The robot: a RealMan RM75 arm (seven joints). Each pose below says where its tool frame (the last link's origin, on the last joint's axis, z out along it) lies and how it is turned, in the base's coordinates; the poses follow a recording.
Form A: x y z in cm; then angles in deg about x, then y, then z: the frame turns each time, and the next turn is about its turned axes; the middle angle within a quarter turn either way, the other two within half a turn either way.
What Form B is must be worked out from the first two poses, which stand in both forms.
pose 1, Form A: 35.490 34.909 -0.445 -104.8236 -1.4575 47.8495
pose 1, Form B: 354.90 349.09 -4.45 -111.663 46.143 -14.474
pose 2, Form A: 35.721 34.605 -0.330 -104.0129 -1.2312 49.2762
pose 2, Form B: 357.21 346.05 -3.30 -111.049 47.621 -14.601
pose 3, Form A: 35.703 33.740 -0.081 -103.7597 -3.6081 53.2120
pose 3, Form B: 357.03 337.40 -0.81 -112.621 51.891 -14.438
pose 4, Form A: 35.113 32.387 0.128 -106.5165 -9.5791 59.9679
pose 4, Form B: 351.13 323.87 1.28 -122.568 58.616 -18.620
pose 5, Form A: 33.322 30.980 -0.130 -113.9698 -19.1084 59.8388
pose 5, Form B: 333.22 309.80 -1.30 -138.126 58.967 -22.943
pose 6, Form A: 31.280 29.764 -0.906 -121.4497 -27.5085 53.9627
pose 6, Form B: 312.80 297.64 -9.06 -146.438 56.265 -20.017
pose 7, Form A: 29.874 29.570 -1.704 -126.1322 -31.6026 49.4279
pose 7, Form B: 298.74 295.70 -17.04 -149.944 54.534 -17.308
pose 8, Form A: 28.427 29.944 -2.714 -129.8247 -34.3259 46.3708
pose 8, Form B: 284.27 299.44 -27.14 -153.084 53.618 -16.125
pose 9, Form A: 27.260 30.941 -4.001 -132.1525 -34.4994 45.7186
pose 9, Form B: 272.60 309.41 -40.01 -156.067 52.763 -18.030
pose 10, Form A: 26.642 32.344 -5.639 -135.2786 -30.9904 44.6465
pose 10, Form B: 266.42 323.44 -56.39 -158.208 49.005 -21.606
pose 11, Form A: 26.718 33.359 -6.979 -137.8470 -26.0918 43.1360
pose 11, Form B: 267.18 333.59 -69.79 -158.163 44.170 -23.979
